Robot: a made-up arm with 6 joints. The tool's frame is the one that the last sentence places.
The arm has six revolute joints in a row. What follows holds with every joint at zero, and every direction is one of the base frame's. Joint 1 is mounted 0.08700 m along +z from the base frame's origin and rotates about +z. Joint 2 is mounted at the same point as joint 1 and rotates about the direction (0.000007, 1, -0.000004). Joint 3 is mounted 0.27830 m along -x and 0.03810 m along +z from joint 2 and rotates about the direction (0.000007, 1, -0.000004). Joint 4 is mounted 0.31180 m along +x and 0.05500 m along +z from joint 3 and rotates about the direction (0.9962, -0.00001, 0.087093). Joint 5 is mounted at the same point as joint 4 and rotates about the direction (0.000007, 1, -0.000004). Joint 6 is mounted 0.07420 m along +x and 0.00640 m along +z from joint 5 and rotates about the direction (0.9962, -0.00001, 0.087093). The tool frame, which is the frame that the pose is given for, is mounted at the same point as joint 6; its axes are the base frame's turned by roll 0.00, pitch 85.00 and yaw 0.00 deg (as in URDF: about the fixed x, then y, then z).
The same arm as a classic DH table. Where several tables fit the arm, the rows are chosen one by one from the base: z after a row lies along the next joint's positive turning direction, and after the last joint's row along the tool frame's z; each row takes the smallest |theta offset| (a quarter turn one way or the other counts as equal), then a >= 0, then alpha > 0; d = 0 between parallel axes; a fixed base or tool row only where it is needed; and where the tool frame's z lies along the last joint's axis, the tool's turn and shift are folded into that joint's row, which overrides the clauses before.
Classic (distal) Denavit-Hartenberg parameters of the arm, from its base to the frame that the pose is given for. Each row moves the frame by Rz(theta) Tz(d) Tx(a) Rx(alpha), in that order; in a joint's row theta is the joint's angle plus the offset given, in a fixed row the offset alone. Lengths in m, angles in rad.
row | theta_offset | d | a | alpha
joint 1 | 0 | 0.087 | 0 | -1.5708
joint 2 | 0.1361 | 0 | -0.2809 | 0
joint 3 | 1.3475 | 0 | -0.0276 | 1.5708
joint 4 | 0 | 0.3154 | 0 | -1.5708
joint 5 | 0 | 0 | 0.0001 | 1.5708
joint 6 | 0 | 0.0745 | 0 | 0

